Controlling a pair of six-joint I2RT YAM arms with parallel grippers.
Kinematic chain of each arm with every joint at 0, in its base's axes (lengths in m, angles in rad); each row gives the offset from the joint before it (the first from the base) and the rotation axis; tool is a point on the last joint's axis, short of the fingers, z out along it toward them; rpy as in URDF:
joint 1: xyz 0 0 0.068 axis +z
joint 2: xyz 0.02 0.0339 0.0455 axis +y
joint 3: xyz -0.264 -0.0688 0 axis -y
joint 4: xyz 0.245 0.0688 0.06 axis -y
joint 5: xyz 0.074 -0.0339 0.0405 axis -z
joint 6: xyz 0.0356 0 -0.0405 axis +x
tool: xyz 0 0 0 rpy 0 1.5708 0
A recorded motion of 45 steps. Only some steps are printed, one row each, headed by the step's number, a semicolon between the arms.
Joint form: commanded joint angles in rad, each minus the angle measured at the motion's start. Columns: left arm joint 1, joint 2, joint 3, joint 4, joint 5, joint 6; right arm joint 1, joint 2, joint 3, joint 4, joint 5, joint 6.
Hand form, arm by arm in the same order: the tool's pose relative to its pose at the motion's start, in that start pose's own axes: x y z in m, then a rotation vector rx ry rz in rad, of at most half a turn. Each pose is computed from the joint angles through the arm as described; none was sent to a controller.
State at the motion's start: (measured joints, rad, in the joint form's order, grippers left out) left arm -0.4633 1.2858 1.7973 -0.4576 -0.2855 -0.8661; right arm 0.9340 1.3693 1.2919 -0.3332 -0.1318 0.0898
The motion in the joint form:
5: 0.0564 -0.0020 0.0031 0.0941 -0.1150 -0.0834; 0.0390 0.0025 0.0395 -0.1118 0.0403 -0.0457
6: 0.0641 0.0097 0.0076 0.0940 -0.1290 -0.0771; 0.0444 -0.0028 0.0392 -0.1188 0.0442 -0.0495
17: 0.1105 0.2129 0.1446 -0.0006 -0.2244 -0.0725; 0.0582 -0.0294 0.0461 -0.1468 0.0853 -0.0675
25: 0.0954 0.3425 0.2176 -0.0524 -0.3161 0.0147; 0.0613 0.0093 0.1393 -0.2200 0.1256 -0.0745
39: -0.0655 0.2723 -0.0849 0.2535 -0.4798 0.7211; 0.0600 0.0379 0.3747 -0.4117 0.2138 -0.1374
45: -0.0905 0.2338 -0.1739 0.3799 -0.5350 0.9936; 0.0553 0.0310 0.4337 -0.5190 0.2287 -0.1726
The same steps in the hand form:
5: -0.0208 0.0026 0.0006 -0.0300 -0.1936 -0.1110; 0.0012 0.0113 -0.0037 0.0102 0.0757 -0.0541
6: -0.0209 0.0046 0.0049 -0.0494 -0.2064 -0.1023; 0.0014 0.0130 -0.0054 0.0093 0.0780 -0.0602
17: -0.0081 0.0248 0.0682 -0.2569 -0.2238 -0.0430; -0.0015 0.0169 -0.0157 0.0368 0.0713 -0.0861
25: 0.0146 0.0374 0.1066 -0.3914 -0.2048 0.0880; -0.0161 0.0181 -0.0161 0.0752 0.0878 -0.0951
39: 0.0819 0.0372 0.1010 -0.4160 -0.1244 0.7623; -0.0579 0.0218 -0.0475 0.1613 0.0723 -0.1612
45: 0.0881 0.0376 0.0923 -0.4420 -0.1423 0.9882; -0.0622 0.0216 -0.0631 0.1798 0.1164 -0.1949

